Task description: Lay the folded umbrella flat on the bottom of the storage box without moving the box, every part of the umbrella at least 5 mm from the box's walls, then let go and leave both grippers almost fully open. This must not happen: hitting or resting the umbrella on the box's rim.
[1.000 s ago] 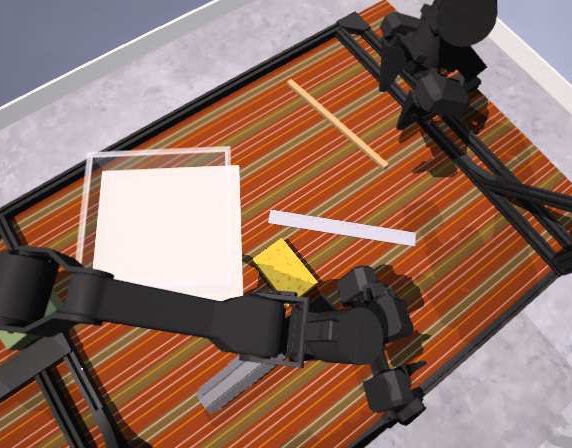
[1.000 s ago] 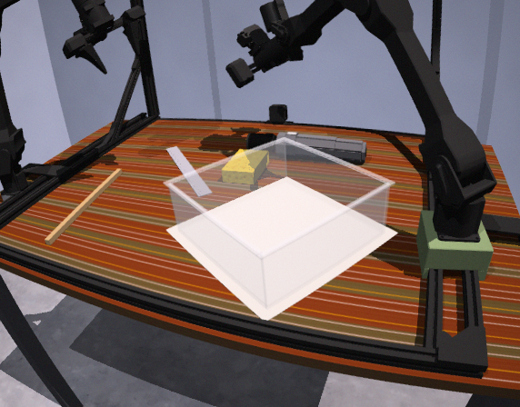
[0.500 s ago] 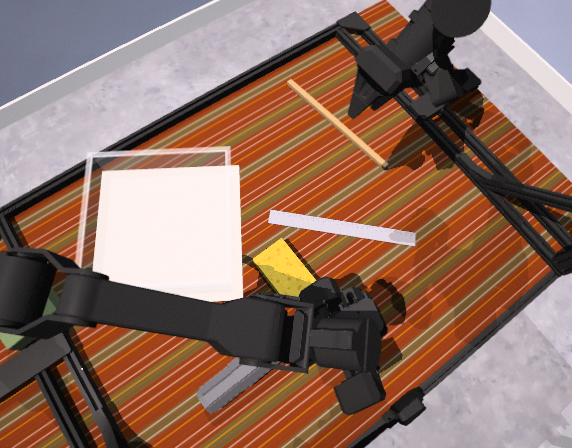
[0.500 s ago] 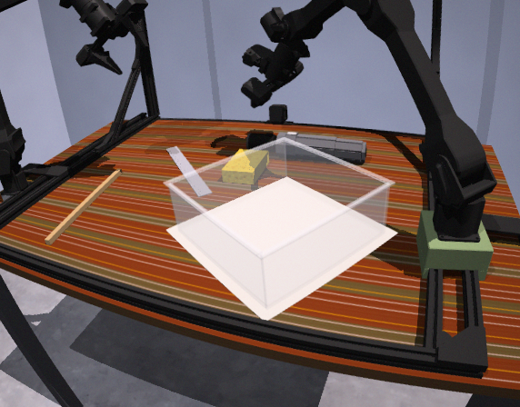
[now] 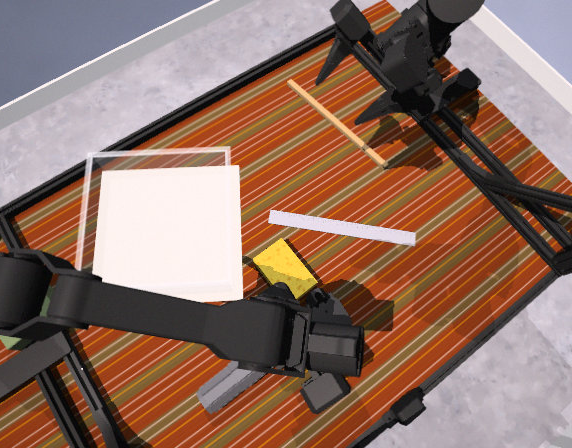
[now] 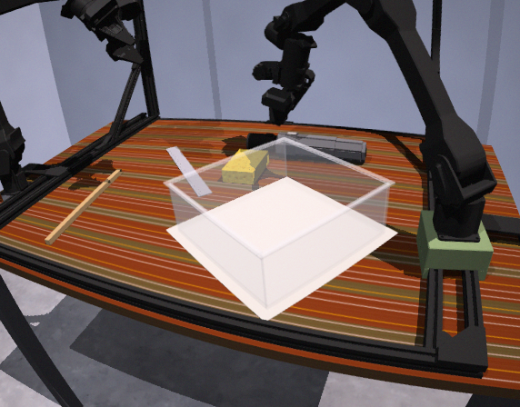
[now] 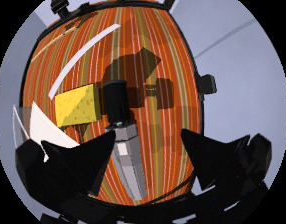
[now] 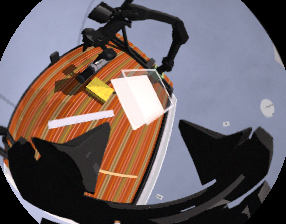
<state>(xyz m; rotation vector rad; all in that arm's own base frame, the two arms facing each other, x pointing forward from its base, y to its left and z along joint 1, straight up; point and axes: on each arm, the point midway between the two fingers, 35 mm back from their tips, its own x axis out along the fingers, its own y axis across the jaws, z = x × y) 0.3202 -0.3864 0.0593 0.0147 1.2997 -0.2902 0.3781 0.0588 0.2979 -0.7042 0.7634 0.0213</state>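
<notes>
Now: left hand 90 mm above the folded umbrella, 50 mm to the right of it and 30 mm short of it. The rest, counted from my left hand: storage box: 330 mm ahead, 80 mm to the left, 70 mm below; grey ruler: 210 mm to the right, 140 mm ahead, 120 mm below; wooden stick: 350 mm to the right, 340 mm ahead, 110 mm below.
</notes>
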